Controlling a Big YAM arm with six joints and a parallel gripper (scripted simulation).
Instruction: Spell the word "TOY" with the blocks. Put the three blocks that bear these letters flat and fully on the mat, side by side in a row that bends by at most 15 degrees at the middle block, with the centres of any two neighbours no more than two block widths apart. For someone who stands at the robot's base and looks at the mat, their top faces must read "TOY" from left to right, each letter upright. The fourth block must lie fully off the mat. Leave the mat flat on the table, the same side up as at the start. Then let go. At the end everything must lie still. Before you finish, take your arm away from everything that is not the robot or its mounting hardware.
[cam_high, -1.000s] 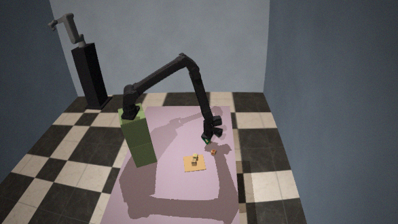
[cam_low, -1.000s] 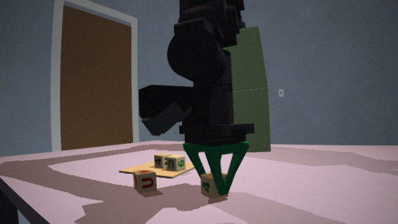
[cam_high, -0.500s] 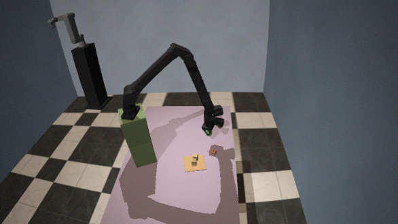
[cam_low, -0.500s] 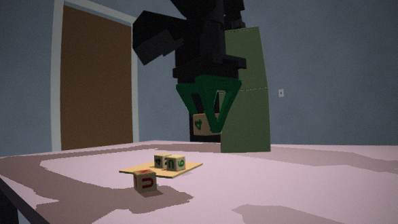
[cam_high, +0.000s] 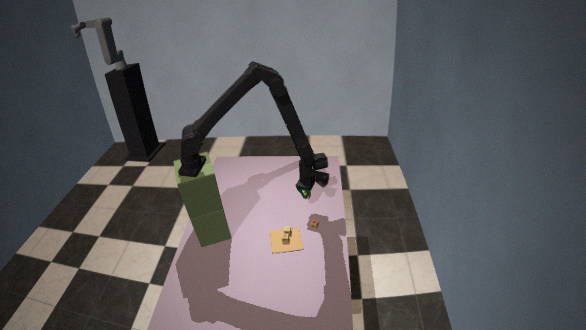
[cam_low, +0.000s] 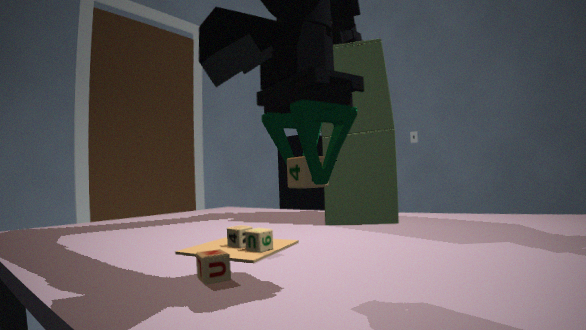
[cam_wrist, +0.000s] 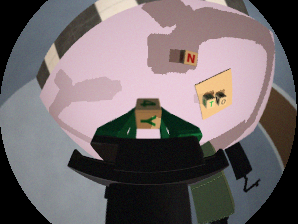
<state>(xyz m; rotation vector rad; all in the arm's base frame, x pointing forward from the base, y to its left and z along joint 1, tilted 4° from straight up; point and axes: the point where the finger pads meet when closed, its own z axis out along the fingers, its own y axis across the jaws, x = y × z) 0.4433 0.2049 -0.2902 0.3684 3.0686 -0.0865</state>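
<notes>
Now: the black-lettered block 70 mm behind my hand, 210 mm to the right of it and 90 mm below it. From my hand the other things lie so: letter block: right at my hand; tan mat: 70 mm behind, 210 mm to the right, 110 mm below.
</notes>
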